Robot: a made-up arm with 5 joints. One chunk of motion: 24 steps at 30 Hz.
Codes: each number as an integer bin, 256 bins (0 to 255) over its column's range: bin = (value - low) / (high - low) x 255, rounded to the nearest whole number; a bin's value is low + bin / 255 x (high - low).
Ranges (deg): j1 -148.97..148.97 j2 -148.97..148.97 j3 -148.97..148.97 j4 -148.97..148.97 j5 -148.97..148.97
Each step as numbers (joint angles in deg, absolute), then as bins.
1 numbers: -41.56 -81.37 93.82 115.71 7.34
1 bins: 92 58 208 227 134
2 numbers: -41.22 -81.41 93.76 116.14 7.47
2 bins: 92 58 208 227 134
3 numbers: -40.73 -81.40 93.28 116.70 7.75
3 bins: 93 58 207 227 134
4 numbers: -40.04 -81.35 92.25 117.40 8.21
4 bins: 93 58 206 228 135
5 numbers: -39.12 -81.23 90.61 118.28 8.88
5 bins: 94 58 205 229 135
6 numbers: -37.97 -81.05 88.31 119.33 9.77
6 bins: 95 58 203 230 136
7 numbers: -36.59 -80.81 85.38 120.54 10.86
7 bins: 96 58 201 231 137
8 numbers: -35.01 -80.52 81.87 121.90 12.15
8 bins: 98 59 198 232 138
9 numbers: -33.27 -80.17 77.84 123.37 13.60
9 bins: 99 59 194 233 139
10 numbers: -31.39 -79.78 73.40 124.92 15.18
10 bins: 101 59 190 234 140
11 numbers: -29.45 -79.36 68.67 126.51 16.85
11 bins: 102 60 186 236 142
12 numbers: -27.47 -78.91 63.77 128.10 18.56
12 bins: 104 60 182 237 143
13 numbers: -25.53 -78.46 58.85 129.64 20.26
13 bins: 106 60 178 238 145
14 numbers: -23.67 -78.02 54.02 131.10 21.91
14 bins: 107 61 174 240 146
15 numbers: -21.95 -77.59 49.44 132.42 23.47
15 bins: 109 61 170 241 148
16 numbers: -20.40 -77.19 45.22 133.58 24.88
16 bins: 110 61 166 242 149
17 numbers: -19.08 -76.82 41.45 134.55 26.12
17 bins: 111 62 163 243 150
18 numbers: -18.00 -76.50 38.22 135.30 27.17
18 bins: 112 62 160 243 151
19 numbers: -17.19 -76.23 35.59 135.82 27.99
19 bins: 113 62 158 244 151
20 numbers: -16.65 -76.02 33.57 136.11 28.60
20 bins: 113 62 156 244 152
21 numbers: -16.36 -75.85 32.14 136.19 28.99
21 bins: 113 63 155 244 152
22 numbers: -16.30 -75.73 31.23 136.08 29.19
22 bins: 114 63 154 244 152
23 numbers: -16.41 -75.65 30.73 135.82 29.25
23 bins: 113 63 154 244 153
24 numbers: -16.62 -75.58 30.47 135.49 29.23
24 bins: 113 63 154 243 153
